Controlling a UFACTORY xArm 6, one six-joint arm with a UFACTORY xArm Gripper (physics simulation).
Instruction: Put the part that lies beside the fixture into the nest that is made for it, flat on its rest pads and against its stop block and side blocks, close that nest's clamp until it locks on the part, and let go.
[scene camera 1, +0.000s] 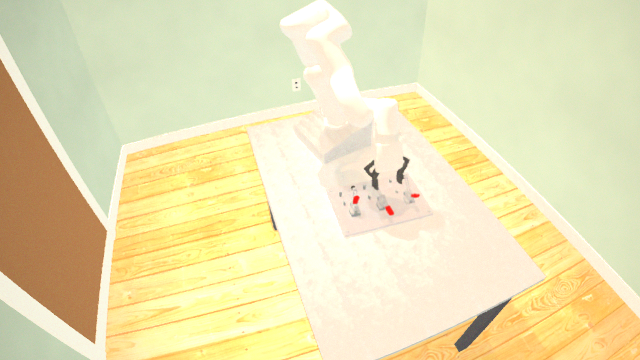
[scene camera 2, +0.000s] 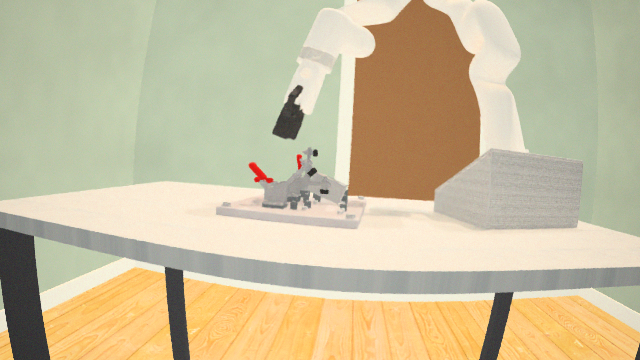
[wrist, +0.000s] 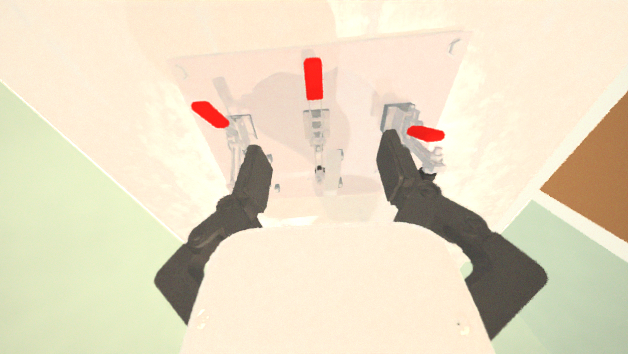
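Where they show: gripper, between the fingertips: (scene camera 1: 387, 185) (scene camera 2: 284, 137) (wrist: 320, 151); arm's base, origin of its link: (scene camera 1: 338, 119) (scene camera 2: 508, 171).
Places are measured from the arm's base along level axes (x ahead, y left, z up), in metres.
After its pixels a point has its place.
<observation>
The fixture plate (scene camera 1: 367, 226) @(x 0.523, y -0.154, z -0.094 m) (scene camera 2: 280, 215) @(x 0.471, y 0.121, z -0.097 m) (wrist: 360, 60) @(x 0.524, y -0.123, z -0.094 m) carries three toggle clamps with red handles. In the wrist view the middle clamp's handle (wrist: 313, 79) @(x 0.524, y -0.066, z -0.051 m) points away from the arm, and its dark tip is over or beside a pale grey part (wrist: 331, 172) @(x 0.418, y -0.063, z -0.032 m) between small blocks. Contact, and whether the part is flat on its pads, cannot be made out. The left clamp's handle (wrist: 210, 115) @(x 0.522, y 0.041, z -0.025 m) and the right clamp's handle (wrist: 426, 134) @(x 0.460, y -0.158, z -0.003 m) stand differently, turned sideways in this view. My gripper (scene camera 1: 388, 184) @(x 0.486, y -0.063, z 0.033 m) (scene camera 2: 285, 136) @(x 0.486, y -0.063, z 0.033 m) (wrist: 320, 151) @(x 0.486, y -0.063, z 0.033 m) is wide open and empty, above the clamps.
The plate lies on the pale table (scene camera 1: 400, 280) @(x 0.755, y -0.165, z -0.109 m) (scene camera 2: 410, 245) @(x 0.295, y 0.248, z -0.109 m). A grey, slope-topped block (scene camera 2: 530, 192) @(x 0.004, y 0.105, z -0.037 m) stands on the table near the robot's base. The side clamps' raised arms and small blocks stand up from the plate around the middle nest.
</observation>
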